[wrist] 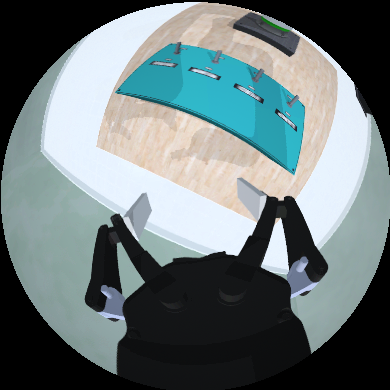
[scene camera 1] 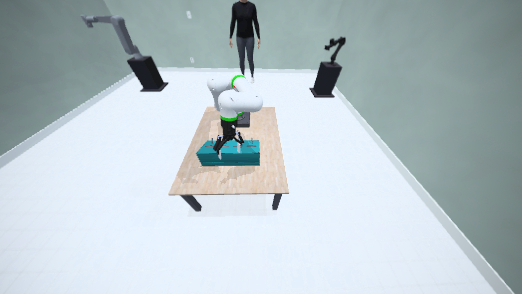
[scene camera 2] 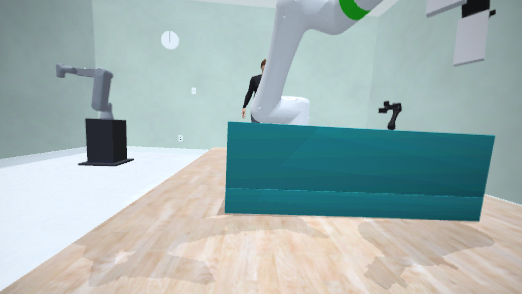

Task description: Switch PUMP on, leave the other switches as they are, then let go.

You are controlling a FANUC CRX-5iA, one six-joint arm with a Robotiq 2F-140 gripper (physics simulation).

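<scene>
A teal switch box stands on the table. In the wrist view its top carries a row of grey toggle levers, at the left, second, third and right, each with a label plate. The lettering is too blurred to tell which is PUMP, and the on or off positions are unclear. The levers do not show in scene camera 2. My gripper is open and empty, above the box, its pads wide apart. Whether a pad touches a lever is unclear.
The wooden table bears the box and my arm's dark base plate behind it. A person and two pedestal robots, grey and black, stand beyond the table.
</scene>
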